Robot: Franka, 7 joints.
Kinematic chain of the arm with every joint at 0, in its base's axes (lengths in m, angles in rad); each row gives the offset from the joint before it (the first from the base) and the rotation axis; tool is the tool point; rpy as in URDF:
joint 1: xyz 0 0 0.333 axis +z
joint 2: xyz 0 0 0 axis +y
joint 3: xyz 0 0 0.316 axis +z
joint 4: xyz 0.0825 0 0 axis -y
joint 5: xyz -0.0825 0 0.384 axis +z
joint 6: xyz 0 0 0 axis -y
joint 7: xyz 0.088 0 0 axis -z
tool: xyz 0 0 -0.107 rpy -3.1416 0 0
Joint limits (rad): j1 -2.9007..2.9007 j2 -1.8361..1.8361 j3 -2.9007..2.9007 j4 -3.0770..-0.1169 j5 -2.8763..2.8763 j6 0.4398..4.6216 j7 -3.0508..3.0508
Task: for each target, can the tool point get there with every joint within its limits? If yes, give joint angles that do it. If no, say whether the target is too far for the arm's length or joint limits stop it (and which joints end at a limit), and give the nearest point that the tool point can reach.
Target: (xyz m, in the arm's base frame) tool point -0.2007 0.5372 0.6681
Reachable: yes | joints 0.4758 0.2701 1.5566 -1.5111 0.3569 1.7230 -0.5167
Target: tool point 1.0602 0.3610 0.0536
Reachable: no: too far | nearest point 0.7880 0.2683 0.1253 | short by 0.296 m
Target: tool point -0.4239 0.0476 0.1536
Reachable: yes | joints -2.2057 0.5147 -0.8932 -2.4854 -1.1683 2.3086 -1.6802
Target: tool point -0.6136 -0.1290 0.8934
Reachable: yes | joints 0.7112 -0.7934 1.6684 -0.7450 0.5269 3.1325 -2.5877
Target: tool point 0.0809 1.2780 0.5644
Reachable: no: too far | nearest point 0.0533 0.8425 0.4856 | short by 0.443 m
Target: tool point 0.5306 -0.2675 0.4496
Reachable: yes | joints -0.9713 0.1645 0.6805 -1.9516 1.6927 3.1451 -2.5350
